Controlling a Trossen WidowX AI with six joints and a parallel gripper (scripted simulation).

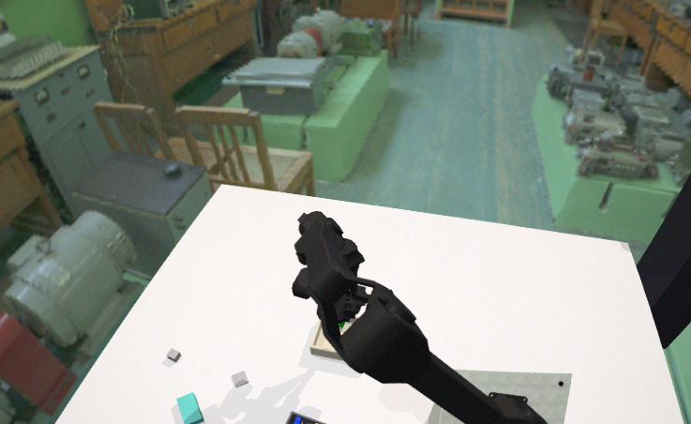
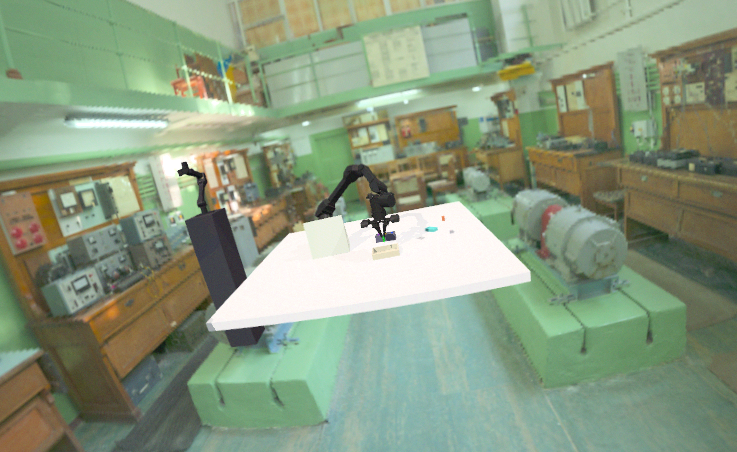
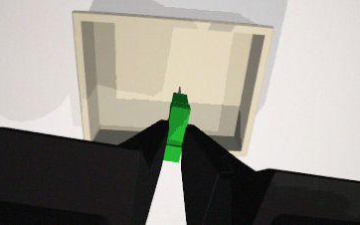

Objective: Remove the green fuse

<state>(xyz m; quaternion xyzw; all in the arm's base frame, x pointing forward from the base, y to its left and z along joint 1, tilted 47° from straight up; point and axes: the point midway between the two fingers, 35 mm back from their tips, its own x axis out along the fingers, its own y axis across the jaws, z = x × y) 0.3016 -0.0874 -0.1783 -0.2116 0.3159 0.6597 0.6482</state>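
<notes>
Right now the tray is 8 cm below my gripper tip. Also, from my gripper tip: yellow fuse (23 cm to the left, 6 cm below); then green fuse (1 cm below); then blue fuse (4 cm ahead, 22 cm to the left, 6 cm below).
</notes>
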